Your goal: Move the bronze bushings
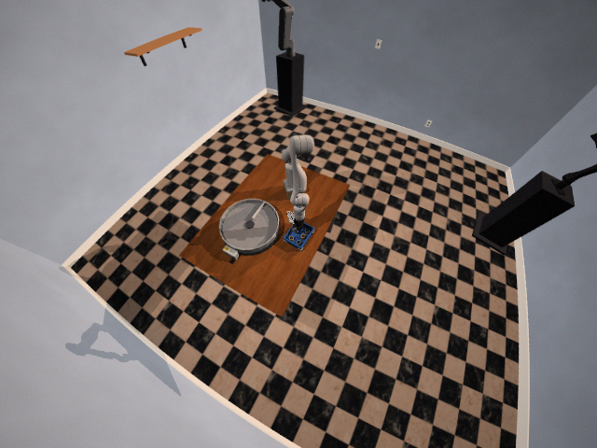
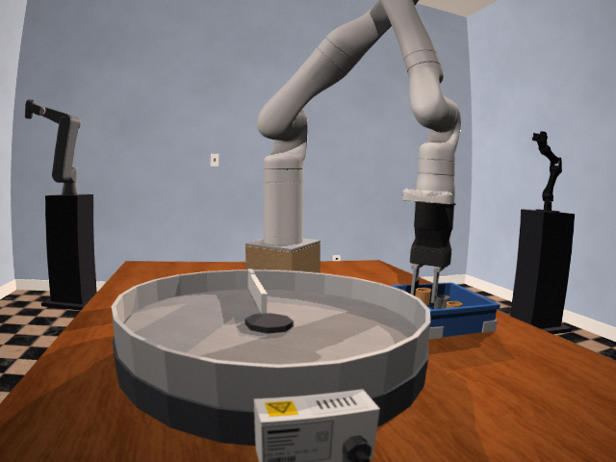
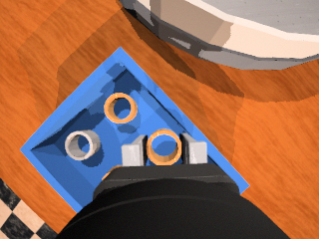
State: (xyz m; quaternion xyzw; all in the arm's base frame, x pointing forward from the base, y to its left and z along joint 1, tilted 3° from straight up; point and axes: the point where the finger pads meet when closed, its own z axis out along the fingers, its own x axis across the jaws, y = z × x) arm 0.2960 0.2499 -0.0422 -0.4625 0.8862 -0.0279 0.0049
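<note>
My hand is 4 cm to the right of the blue crate and 3 cm above it. Also, from my hand: grey disc (17 cm ahead, 28 cm to the right, 1 cm below).
</note>
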